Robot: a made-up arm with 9 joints.
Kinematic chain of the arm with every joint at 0, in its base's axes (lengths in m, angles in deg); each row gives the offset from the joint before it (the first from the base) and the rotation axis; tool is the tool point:
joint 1: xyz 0 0 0.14 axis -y
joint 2: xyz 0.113 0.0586 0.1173 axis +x
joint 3: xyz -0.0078 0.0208 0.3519 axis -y
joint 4: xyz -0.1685 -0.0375 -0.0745 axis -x
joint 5: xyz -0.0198 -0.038 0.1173 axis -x
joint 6: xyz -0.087 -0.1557 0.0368 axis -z
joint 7: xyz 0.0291 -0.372 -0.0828 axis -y
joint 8: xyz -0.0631 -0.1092 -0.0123 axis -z
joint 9: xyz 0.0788 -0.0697 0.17 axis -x
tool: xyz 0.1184 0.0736 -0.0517
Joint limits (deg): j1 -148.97..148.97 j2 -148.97..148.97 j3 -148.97..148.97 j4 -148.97..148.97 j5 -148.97..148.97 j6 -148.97..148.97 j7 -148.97..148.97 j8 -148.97..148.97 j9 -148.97..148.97
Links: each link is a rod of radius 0.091 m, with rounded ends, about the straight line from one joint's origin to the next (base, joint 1, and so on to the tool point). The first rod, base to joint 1, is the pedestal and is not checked.
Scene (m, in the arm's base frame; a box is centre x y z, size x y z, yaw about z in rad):
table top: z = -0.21
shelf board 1: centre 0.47 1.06 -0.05 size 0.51 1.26 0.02 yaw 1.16
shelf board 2: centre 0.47 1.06 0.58 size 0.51 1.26 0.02 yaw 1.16
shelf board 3: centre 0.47 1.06 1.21 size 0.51 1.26 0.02 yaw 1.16
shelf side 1: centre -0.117 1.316 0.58 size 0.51 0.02 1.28 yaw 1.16
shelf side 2: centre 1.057 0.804 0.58 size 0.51 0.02 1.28 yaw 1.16
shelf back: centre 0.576 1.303 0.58 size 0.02 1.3 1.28 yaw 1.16
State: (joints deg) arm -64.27 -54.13 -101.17 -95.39 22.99 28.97 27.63 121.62 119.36
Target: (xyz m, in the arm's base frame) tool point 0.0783 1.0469 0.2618
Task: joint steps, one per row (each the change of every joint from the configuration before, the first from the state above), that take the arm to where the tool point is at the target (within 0.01 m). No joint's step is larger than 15 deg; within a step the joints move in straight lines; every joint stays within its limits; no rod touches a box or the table.
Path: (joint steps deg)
1: -10.38 0.28 12.76 0.05 -3.60 -9.96 3.60 8.54 -1.46
2: -10.38 0.29 12.76 0.05 -3.60 -9.96 3.61 8.54 -1.46
3: -10.38 0.28 12.76 0.06 -3.61 -9.97 3.60 8.54 -1.46
4: 5.35 1.40 -7.12 -6.13 -9.18 -11.43 9.67 0.43 -2.04
5: 5.35 1.40 -7.12 -6.12 -9.18 -11.44 9.68 0.43 -2.03
6: 5.35 1.40 -7.12 -6.13 -9.18 -11.44 9.67 0.44 -2.03
7: 5.35 1.40 -7.12 -6.12 -9.18 -11.43 9.68 0.43 -2.03
8: 0.98 -1.32 -3.36 -2.16 0.27 11.12 -5.03 -0.82 1.85
9: 0.98 -1.32 -3.36 -2.15 0.27 11.12 -5.03 -0.82 1.85
10: 0.98 -1.31 -3.36 -2.16 0.28 11.12 -5.02 -0.82 1.85

